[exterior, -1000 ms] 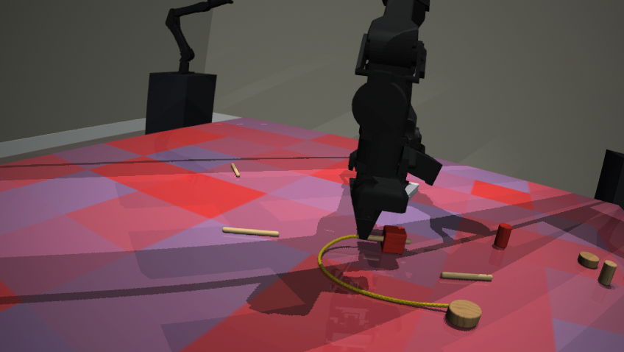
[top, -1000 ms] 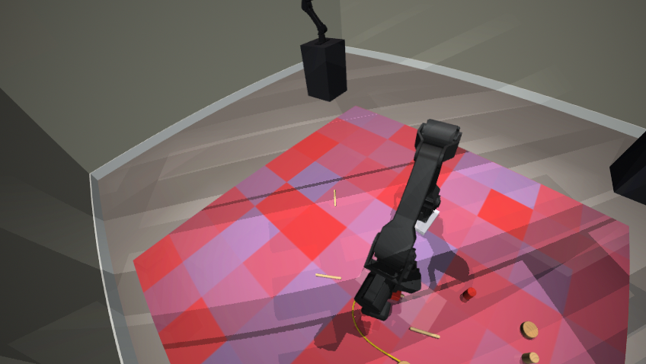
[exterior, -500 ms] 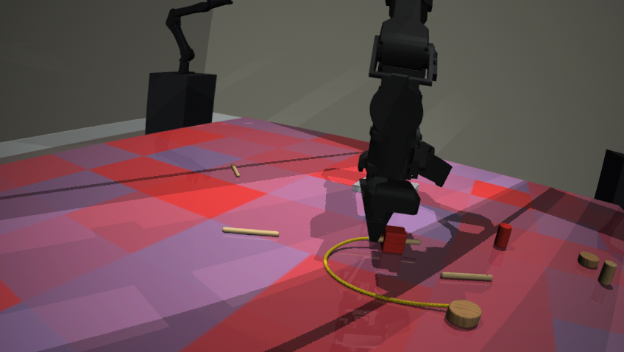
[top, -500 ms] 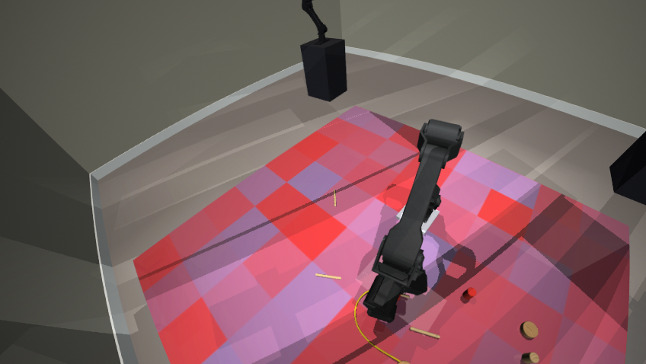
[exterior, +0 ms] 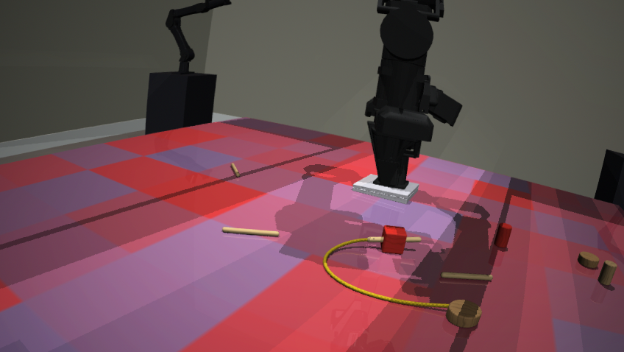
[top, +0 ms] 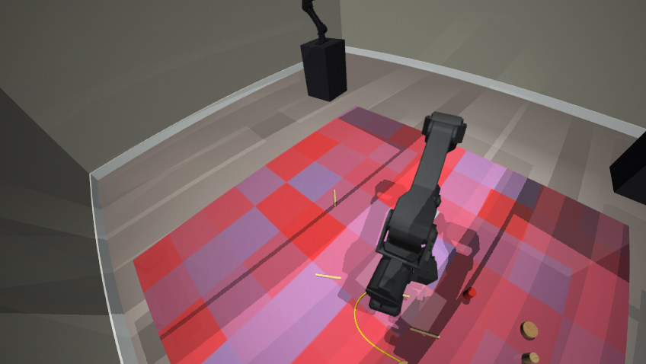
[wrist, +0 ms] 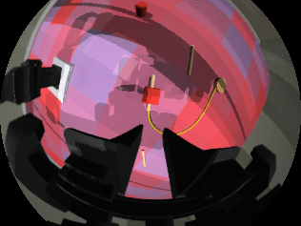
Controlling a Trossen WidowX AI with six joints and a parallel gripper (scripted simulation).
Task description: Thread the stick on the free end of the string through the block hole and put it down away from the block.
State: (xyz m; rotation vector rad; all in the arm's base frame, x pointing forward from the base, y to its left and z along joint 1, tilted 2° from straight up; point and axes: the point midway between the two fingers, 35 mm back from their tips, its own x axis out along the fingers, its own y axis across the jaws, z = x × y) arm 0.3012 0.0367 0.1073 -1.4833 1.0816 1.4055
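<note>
The red block is 8 cm below my gripper tip, 3 cm to the left of it and 1 cm behind it. Round my gripper tip: red cylinder: 20 cm to the left, 13 cm behind, 8 cm below; then thin wooden stick: 8 cm below, 1 cm to the left, 1 cm behind; then round wooden button: 14 cm to the left, 13 cm ahead, 9 cm below.
</note>
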